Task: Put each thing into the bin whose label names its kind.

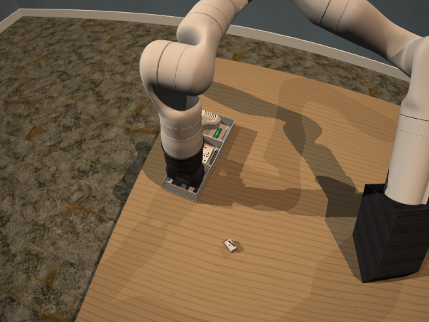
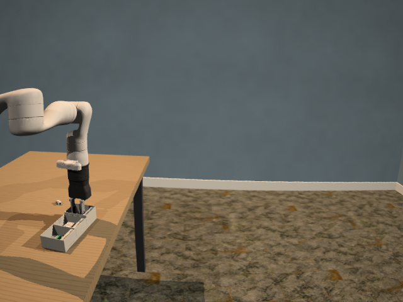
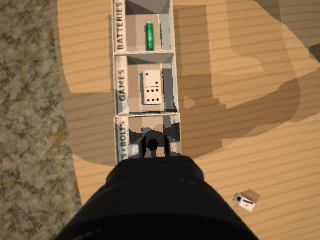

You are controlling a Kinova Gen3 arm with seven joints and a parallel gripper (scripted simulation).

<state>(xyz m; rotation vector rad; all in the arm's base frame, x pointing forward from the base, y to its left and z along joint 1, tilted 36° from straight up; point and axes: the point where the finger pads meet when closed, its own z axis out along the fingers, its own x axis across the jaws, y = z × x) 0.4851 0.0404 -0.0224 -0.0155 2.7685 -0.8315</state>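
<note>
My gripper is now 20 mm above the black nut. From my hand the other things lie so: grey bin row 80 mm to the right, 10 mm below; then green battery 10 mm behind, 170 mm to the right, 20 mm below.
</note>
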